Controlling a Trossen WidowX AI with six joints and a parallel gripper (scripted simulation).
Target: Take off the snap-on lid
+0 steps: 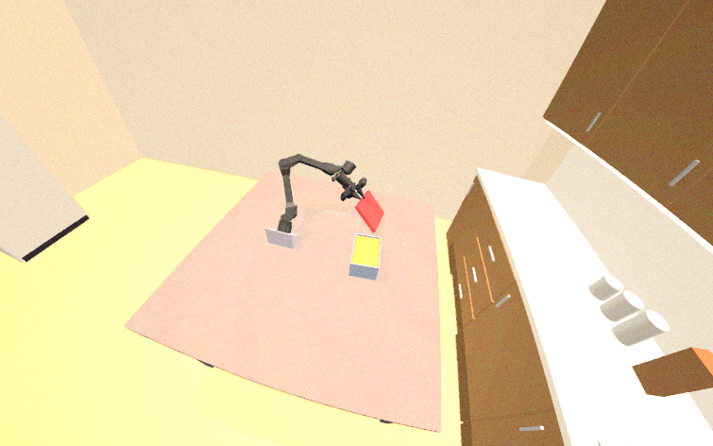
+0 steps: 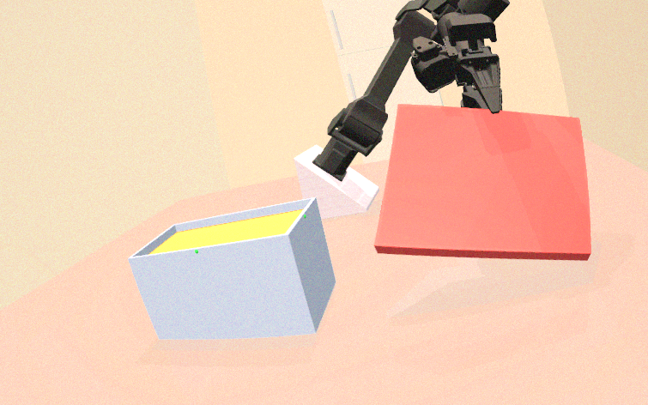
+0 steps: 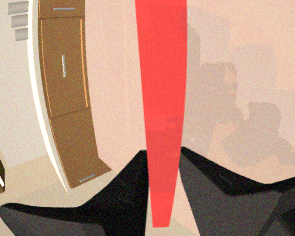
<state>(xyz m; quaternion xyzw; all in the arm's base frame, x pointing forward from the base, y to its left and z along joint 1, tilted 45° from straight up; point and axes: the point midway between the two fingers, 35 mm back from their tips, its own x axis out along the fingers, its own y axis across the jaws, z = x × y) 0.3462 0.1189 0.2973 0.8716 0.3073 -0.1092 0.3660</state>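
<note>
The red lid lies 60 mm ahead of my gripper tip, 50 mm below it and 20 mm to the right of it. Round my gripper tip: pale blue storage box: 330 mm to the right, 110 mm below, 70 mm ahead.
</note>
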